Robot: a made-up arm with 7 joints.
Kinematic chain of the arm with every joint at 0, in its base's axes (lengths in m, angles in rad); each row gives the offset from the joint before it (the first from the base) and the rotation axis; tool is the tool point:
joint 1: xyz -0.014 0.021 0.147 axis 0 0.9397 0.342
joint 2: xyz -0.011 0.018 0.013 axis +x
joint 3: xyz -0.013 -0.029 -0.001 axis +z
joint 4: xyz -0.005 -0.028 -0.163 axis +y
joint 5: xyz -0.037 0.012 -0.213 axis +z
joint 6: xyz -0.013 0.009 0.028 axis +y
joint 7: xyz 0.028 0 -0.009 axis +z
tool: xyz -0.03 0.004 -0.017
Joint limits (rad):
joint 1: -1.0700..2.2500
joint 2: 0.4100..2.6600
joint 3: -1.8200..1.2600
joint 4: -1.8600..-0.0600
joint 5: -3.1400..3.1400
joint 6: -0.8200..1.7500
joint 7: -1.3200..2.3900
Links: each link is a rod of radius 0.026 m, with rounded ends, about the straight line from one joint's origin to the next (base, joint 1, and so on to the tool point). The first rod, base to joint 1, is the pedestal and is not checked.
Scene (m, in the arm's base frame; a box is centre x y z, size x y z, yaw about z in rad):
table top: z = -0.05
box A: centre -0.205 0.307 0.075 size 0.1 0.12 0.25 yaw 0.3
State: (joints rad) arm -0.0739 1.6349 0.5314 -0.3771 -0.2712 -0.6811 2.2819
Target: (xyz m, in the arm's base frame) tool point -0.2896 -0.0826 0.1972
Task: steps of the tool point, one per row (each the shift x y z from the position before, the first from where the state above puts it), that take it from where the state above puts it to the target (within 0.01 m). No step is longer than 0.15 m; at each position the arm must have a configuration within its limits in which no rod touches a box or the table.
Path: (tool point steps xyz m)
1: -0.0287 0.0084 0.0547
2: 0.0012 -0.0053 0.0596
3: 0.0335 -0.0160 0.0501
4: 0.0607 -0.0232 0.0259
5: -0.0610 0.0396 -0.0499
6: -0.0832 0.0111 -0.0284
7: -0.0898 -0.0220 -0.0002
8: -0.0779 -0.0555 0.0275
9: -0.0731 -0.0889 -0.0087
10: -0.0384 -0.1042 -0.0170
11: -0.0025 -0.1047 -0.0271
12: 0.0294 -0.0918 -0.0371

